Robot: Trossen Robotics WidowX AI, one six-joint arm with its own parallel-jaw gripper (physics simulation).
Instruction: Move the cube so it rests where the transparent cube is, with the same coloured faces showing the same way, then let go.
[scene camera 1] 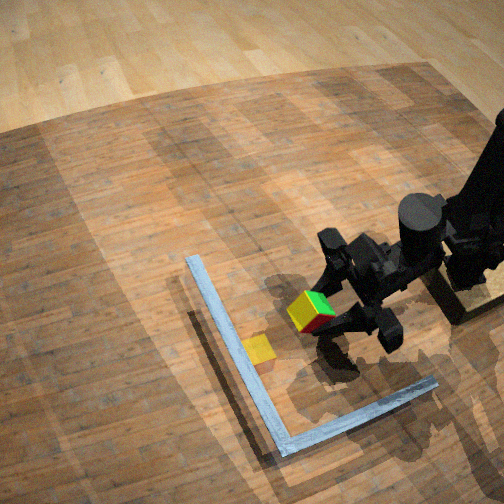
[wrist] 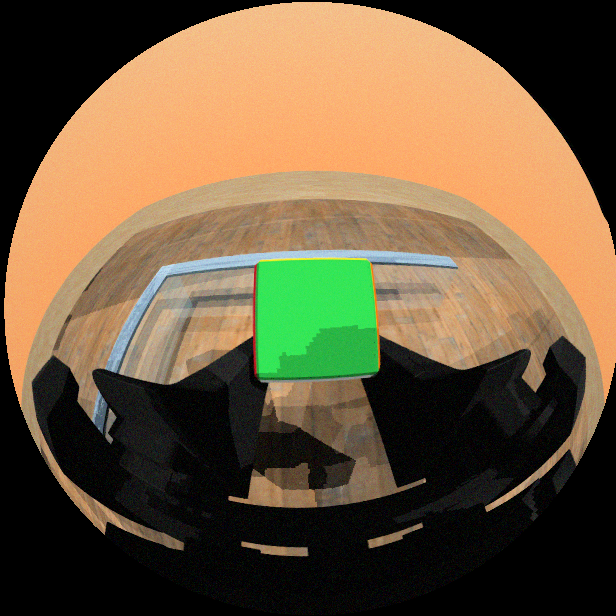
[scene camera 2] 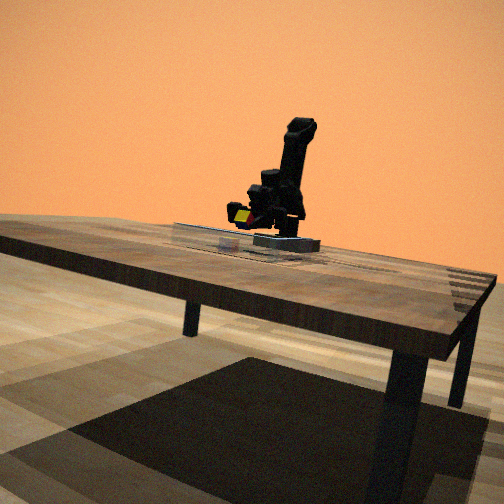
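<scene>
The cube (scene camera 1: 311, 311) shows yellow, green and red faces and hangs above the table between the black fingers of my gripper (scene camera 1: 328, 296). In the wrist view its green face (wrist: 317, 318) fills the middle between the two fingers. In scene camera 2 the cube (scene camera 2: 241, 215) is held clear of the table top. The transparent target cube (scene camera 1: 259, 350) rests on the table with a yellow top, just inside the grey L-shaped rail, to the lower left of the held cube.
A grey L-shaped rail (scene camera 1: 232, 345) lies on the wooden table, with its corner (scene camera 1: 282, 444) near the front. The arm's base (scene camera 1: 480, 230) stands at the right edge. The table's edge (scene camera 2: 300, 310) shows in scene camera 2.
</scene>
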